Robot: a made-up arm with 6 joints.
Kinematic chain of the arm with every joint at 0, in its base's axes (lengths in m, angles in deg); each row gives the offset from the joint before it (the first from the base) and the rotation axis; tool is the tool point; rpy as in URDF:
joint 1: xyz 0 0 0.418 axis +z
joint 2: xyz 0 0 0 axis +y
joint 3: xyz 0.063 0 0.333 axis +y
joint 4: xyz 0.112 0 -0.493 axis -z
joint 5: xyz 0 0 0 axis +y
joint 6: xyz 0.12 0 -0.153 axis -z
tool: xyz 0 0 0 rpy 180 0 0
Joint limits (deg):
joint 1: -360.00..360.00
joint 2: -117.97..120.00
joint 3: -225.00..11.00
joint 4: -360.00..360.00
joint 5: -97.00..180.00
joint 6: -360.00..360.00
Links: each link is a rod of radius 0.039 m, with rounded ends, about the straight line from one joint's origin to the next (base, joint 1, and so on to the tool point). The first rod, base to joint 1, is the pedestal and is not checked.
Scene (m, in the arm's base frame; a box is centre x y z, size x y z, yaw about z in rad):
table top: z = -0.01
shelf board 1: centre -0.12 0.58 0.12 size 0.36 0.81 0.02 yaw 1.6
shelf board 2: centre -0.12 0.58 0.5 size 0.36 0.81 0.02 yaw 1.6
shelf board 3: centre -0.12 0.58 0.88 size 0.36 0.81 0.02 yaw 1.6
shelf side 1: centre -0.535 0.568 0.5 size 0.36 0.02 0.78 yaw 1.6
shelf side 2: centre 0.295 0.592 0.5 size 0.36 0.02 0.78 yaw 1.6
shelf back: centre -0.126 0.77 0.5 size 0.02 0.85 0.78 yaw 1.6
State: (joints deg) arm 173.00 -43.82 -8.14 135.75 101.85 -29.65
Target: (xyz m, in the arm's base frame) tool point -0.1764 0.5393 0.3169
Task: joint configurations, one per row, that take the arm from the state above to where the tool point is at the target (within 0.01 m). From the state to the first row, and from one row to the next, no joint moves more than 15 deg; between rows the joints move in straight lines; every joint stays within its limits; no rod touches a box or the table.
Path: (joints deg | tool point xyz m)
1: 158.83 -35.43 -11.92 139.58 98.19 -29.65 | -0.4638 0.0624 0.5029
2: 144.67 -27.04 -15.70 143.41 94.53 -29.65 | -0.4557 0.2046 0.4665
3: 130.50 -18.65 -19.49 147.24 90.88 -29.65 | -0.4019 0.3416 0.4230
4: 116.33 -10.27 -23.27 151.07 87.22 -29.65 | -0.3059 0.4577 0.3729
5: 102.17 -1.88 -27.05 154.90 83.56 -29.65 | -0.1764 0.5393 0.3169

